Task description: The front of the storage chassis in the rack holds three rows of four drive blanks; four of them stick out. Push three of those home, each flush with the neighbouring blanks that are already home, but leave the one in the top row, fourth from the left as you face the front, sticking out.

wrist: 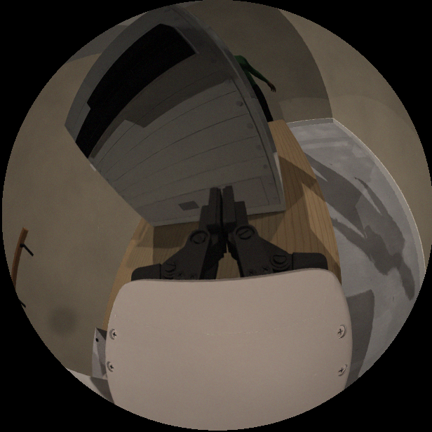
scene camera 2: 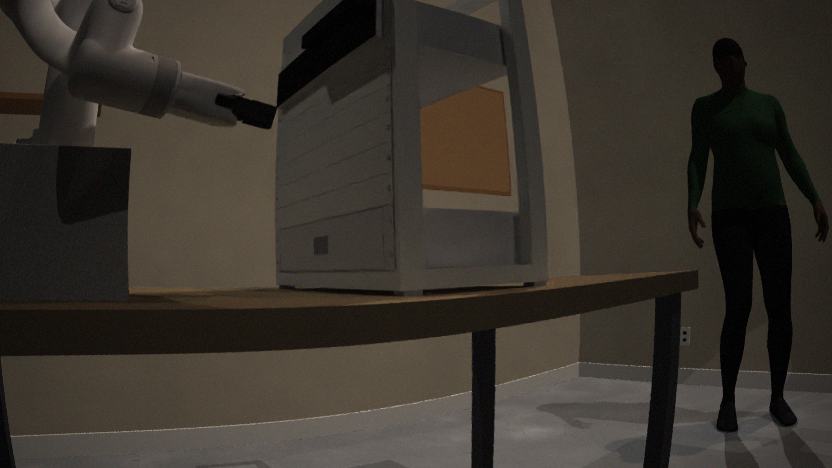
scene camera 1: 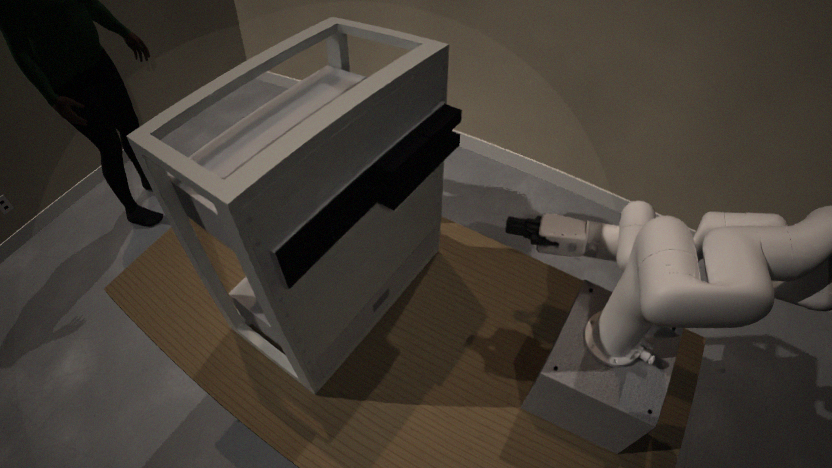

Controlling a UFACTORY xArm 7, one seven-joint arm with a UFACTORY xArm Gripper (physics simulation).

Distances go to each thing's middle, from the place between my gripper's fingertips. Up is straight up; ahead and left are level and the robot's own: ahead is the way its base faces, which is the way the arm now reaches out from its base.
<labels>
Now: the grey rack (scene camera 1: 330,194) 27 cm ahead of my hand, 26 cm to the left of it and 6 cm above it.
</labels>
